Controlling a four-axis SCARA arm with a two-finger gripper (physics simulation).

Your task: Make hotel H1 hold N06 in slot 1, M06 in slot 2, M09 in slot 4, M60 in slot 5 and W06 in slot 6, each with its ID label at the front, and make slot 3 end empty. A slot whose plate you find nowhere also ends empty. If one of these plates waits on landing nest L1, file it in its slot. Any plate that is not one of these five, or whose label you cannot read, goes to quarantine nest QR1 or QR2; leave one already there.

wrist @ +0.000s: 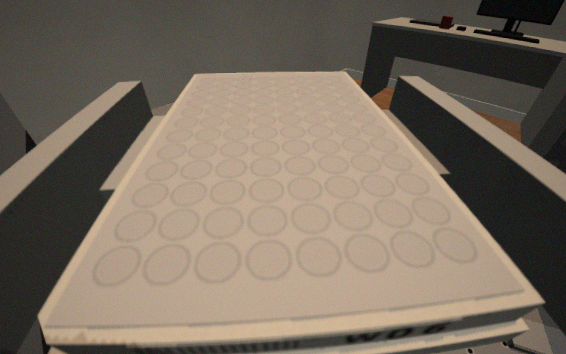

I see my gripper [274, 100] and a pale plate W06 [267, 205].
